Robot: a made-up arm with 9 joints.
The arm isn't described. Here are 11 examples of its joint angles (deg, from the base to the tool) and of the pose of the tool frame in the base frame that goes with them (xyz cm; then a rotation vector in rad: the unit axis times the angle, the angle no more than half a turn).
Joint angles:
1: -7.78 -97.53 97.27 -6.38 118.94 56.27 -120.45 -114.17 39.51
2: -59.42 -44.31 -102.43 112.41 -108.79 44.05 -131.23 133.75 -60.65
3: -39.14 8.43 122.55 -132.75 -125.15 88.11 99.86 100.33 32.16
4: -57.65 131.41 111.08 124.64 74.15 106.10 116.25 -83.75 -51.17
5: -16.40 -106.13 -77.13 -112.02 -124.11 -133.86 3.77 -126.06 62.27
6: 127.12 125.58 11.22 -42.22 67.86 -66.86 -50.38 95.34 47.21
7: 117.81 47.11 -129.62 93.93 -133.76 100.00 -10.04 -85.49 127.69
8: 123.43 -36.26 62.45 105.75 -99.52 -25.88 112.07 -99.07 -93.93
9: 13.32 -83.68 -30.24 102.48 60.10 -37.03 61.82 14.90 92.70
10: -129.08 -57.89 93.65 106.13 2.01 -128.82 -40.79 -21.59 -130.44
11: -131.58 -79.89 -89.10 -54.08 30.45 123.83 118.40 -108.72 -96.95
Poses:
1: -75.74 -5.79 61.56 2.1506 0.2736 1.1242
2: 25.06 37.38 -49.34 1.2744 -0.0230 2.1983
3: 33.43 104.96 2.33 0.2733 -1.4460 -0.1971
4: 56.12 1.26 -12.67 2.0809 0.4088 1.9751
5: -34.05 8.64 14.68 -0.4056 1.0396 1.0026
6: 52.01 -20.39 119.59 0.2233 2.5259 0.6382
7: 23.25 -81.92 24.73 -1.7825 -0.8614 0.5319
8: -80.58 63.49 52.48 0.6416 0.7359 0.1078
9: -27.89 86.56 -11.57 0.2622 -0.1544 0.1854
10: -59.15 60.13 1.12 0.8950 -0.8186 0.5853
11: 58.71 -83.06 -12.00 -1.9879 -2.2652 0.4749
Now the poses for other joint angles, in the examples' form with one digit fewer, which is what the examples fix.
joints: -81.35 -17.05 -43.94 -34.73 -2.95 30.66 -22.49 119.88 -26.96
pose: 42.9 -13.4 -80.7 -0.145 1.251 -2.825
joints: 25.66 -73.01 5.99 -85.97 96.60 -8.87 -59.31 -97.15 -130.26
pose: -17.0 28.9 -43.4 0.465 -0.094 -0.643
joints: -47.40 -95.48 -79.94 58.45 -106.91 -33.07 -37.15 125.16 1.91
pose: -16.3 18.3 31.2 -0.987 1.624 1.738
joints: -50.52 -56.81 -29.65 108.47 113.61 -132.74 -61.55 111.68 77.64
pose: 14.3 64.6 -22.6 0.606 -2.737 1.234
